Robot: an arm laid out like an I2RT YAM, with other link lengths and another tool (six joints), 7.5 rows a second.
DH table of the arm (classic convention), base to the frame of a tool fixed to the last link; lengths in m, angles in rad. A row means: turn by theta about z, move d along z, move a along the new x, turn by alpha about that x. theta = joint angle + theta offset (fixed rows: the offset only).
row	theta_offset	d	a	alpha
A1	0	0.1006	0.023	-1.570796
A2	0	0	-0.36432	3.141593
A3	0.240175	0	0.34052	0
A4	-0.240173	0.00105	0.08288	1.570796
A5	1.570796	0.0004	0	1.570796
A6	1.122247	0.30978	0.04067	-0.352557
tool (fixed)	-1.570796	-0.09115	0	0
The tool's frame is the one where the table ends.
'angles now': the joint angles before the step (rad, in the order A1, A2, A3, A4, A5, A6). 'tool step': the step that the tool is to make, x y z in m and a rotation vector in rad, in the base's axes. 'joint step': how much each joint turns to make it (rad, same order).
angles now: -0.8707 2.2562 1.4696 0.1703 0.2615 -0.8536
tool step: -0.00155 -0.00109 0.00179 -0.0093 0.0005 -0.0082
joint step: 0.0004 0.0000 -0.0018 0.0087 0.0107 -0.0003
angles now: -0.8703 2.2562 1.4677 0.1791 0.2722 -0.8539
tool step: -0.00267 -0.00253 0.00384 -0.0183 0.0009 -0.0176
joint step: 0.0011 0.0016 0.0000 0.0148 0.0225 0.0003
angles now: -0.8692 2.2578 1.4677 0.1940 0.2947 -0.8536
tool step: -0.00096 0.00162 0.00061 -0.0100 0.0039 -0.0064
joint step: 0.0038 -0.0019 -0.0095 0.0133 0.0138 -0.0022
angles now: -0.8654 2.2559 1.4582 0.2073 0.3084 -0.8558
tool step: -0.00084 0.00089 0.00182 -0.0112 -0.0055 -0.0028
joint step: 0.0012 -0.0039 -0.0122 0.0205 0.0050 -0.0004
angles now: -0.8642 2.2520 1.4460 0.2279 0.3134 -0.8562
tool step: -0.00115 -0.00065 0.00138 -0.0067 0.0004 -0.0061
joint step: 0.0003 0.0000 -0.0012 0.0062 0.0079 -0.0004
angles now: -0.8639 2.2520 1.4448 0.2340 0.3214 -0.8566
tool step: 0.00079 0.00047 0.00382 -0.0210 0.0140 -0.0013
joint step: 0.0054 -0.0003 -0.0045 0.0168 0.0187 -0.0179
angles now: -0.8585 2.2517 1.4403 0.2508 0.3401 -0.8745
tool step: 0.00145 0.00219 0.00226 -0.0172 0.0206 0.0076
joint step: 0.0057 -0.0023 -0.0092 0.0150 0.0126 -0.0253
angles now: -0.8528 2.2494 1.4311 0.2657 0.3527 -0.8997
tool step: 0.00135 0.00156 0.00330 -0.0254 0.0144 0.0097
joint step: 0.0042 -0.0023 -0.0152 0.0324 0.0095 -0.0282
